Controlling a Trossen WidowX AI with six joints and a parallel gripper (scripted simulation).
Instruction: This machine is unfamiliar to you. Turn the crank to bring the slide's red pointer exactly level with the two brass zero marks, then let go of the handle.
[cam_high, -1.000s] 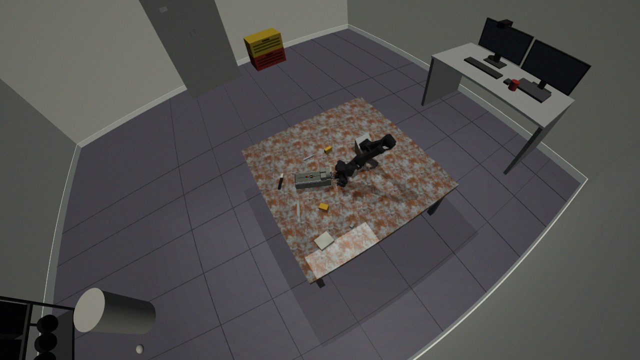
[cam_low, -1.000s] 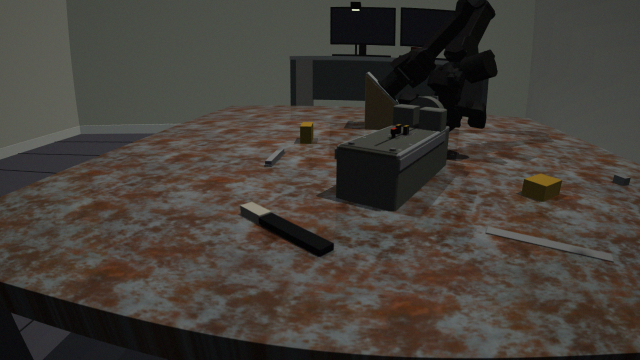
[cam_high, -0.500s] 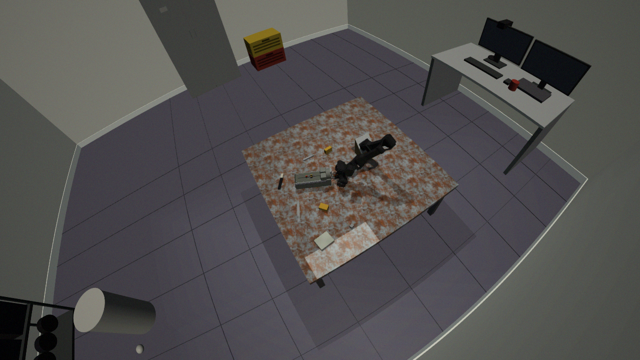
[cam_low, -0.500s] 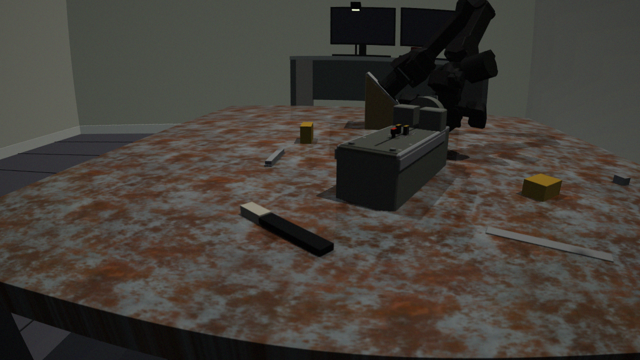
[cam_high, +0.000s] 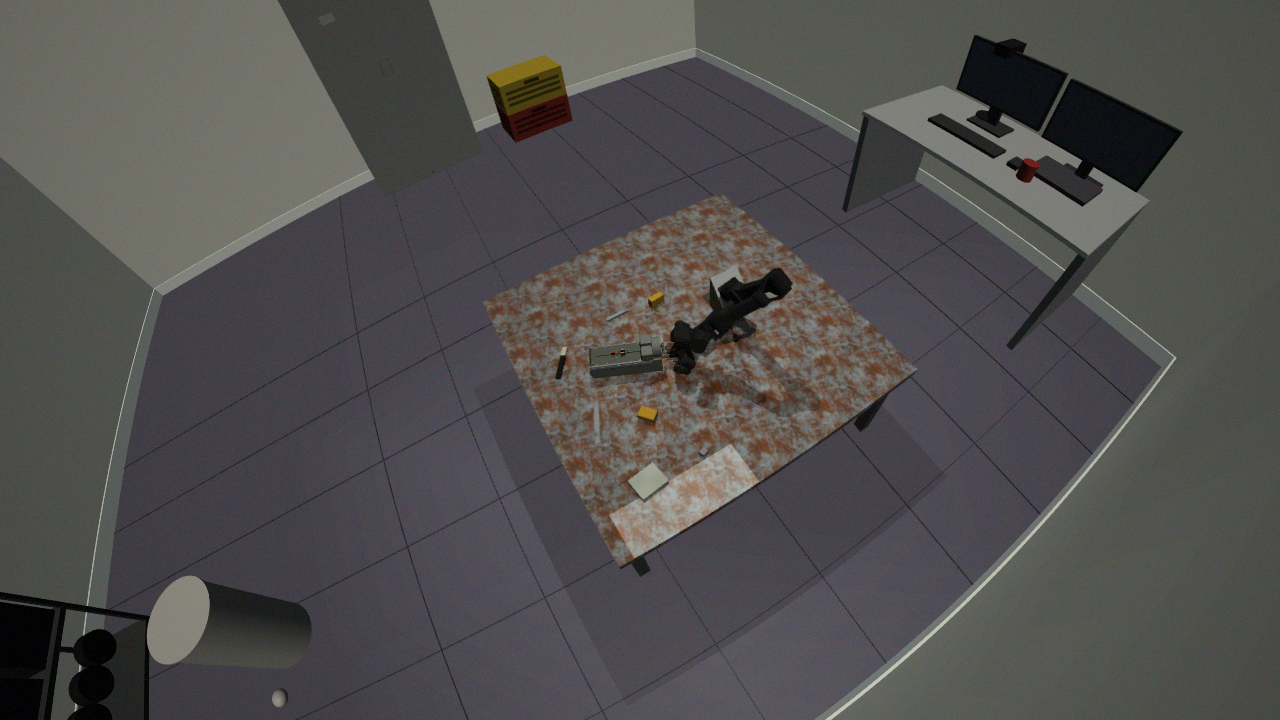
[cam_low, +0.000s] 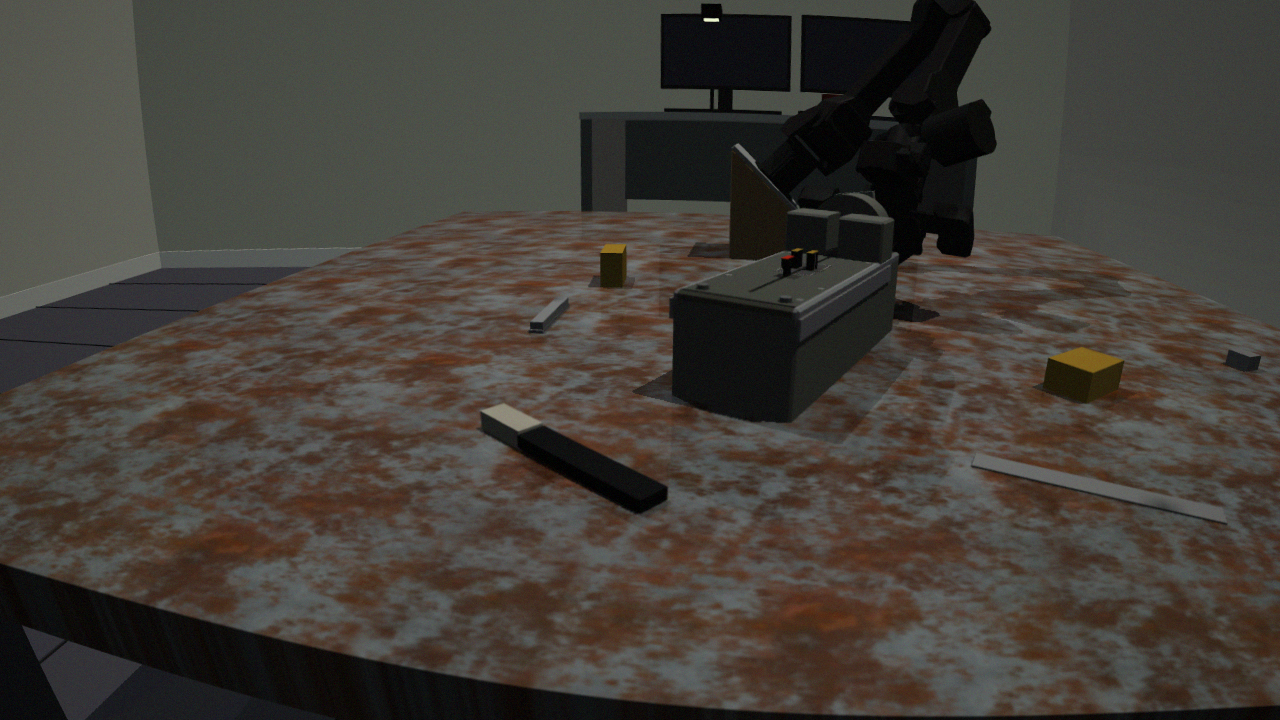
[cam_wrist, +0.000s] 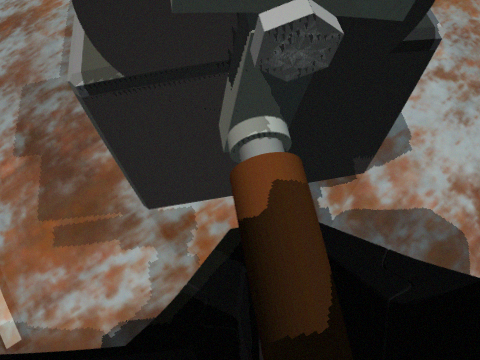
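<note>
Now: the brown crank handle 3 cm above my gripper tip, 1 cm to the left of it and 1 cm behind it. From my gripper tip the other things lie so: red pointer: 17 cm ahead, 11 cm to the right, 5 cm above; then small grey bar: 31 cm to the right, 3 cm below, 3 cm ahead; then grey strip: 36 cm ahead, 6 cm to the left, 3 cm below.
</note>
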